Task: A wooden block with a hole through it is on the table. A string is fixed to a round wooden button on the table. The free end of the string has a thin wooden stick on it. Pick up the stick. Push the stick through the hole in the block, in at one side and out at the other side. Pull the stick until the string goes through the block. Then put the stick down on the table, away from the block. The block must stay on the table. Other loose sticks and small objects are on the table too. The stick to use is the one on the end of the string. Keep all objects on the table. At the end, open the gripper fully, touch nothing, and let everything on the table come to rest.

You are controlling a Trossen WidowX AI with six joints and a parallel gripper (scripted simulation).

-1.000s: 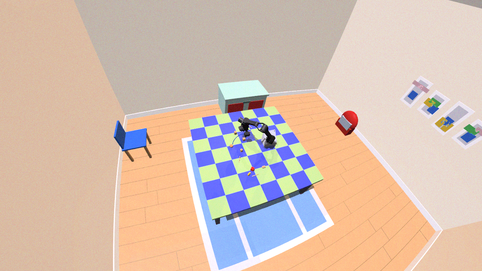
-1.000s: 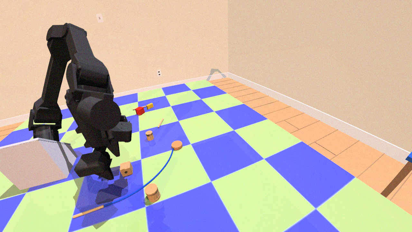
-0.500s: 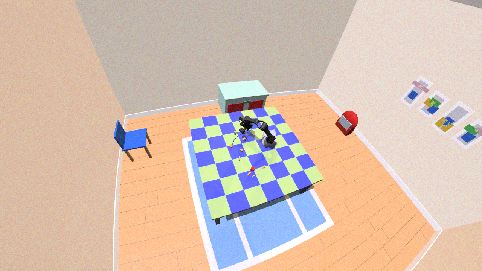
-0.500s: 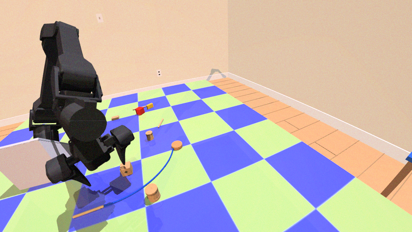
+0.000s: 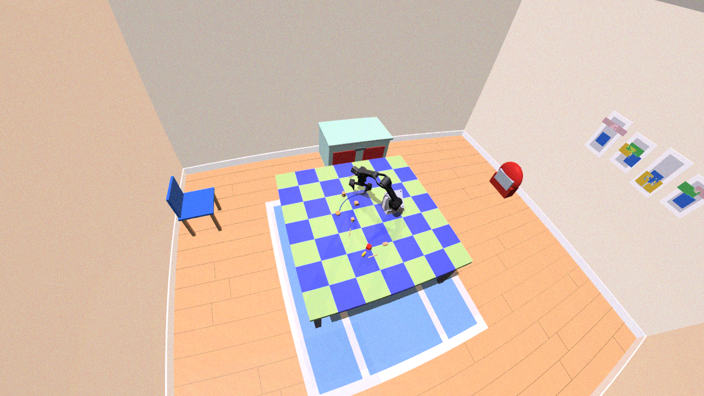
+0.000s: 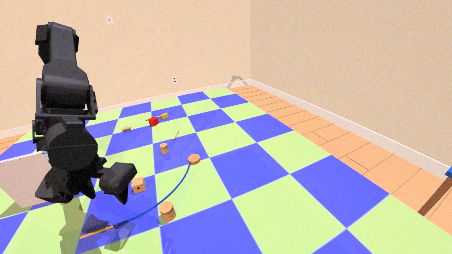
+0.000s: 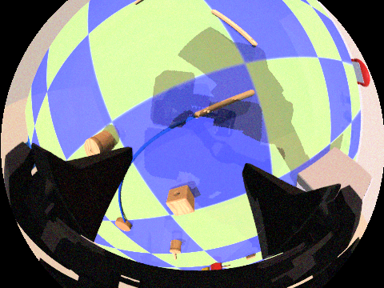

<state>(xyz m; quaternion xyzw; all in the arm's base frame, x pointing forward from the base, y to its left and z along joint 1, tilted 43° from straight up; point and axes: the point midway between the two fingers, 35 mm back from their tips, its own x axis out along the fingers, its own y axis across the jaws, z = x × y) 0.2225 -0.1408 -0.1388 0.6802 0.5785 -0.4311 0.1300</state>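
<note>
Now: gripper tip 120 mm short of the wooden cylinder, 50 mm above it and 30 mm to the left of it. The rest, counted from my gripper tip: wooden block (80 mm to the left, 50 mm below, 40 mm ahead); red block (500 mm to the left, 60 mm ahead, 50 mm below); round wooden button (210 mm ahead, 150 mm to the left, 60 mm below).
</note>
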